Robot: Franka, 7 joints.
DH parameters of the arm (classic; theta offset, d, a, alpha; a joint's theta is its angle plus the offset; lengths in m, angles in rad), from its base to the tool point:
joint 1: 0 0.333 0 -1.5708
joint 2: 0 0 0 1.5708
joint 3: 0 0.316 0.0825 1.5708
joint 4: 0 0 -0.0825 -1.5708
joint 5: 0 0.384 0 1.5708
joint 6: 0 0 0.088 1.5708
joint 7: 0 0.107 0 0
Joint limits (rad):
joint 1: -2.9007..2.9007
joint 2: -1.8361..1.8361
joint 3: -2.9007..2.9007
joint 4: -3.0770..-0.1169
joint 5: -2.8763..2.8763
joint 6: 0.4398..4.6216
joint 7: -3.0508..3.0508
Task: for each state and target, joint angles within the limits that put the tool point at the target. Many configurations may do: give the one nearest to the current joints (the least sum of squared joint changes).
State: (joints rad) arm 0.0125 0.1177 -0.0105 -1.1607 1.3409 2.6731 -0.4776
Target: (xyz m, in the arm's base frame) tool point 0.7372 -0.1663 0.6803
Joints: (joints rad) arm -0.1442 0.5894 -0.0802 -0.9044 1.3084 2.6317 -0.4776
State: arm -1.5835 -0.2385 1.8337 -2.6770 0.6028 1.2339 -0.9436
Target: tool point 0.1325 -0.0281 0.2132
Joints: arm -1.7952 -0.4247 1.6113 -2.9160 0.3537 1.1892 -0.9436
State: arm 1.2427 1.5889 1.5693 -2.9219 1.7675 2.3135 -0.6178
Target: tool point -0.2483 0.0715 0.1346
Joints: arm 0.8843 1.1406 1.1054 -2.9209 1.7667 2.5755 -0.6178
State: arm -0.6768 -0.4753 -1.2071 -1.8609 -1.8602 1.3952 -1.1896
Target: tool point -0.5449 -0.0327 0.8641
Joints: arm -1.0247 -0.5695 -1.2056 -1.2563 -2.0231 1.4436 -1.1896
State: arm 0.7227 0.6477 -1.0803 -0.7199 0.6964 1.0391 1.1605
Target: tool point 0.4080 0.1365 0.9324
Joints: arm 0.8082 0.2669 -1.0863 -0.4435 0.7368 1.0717 1.1605
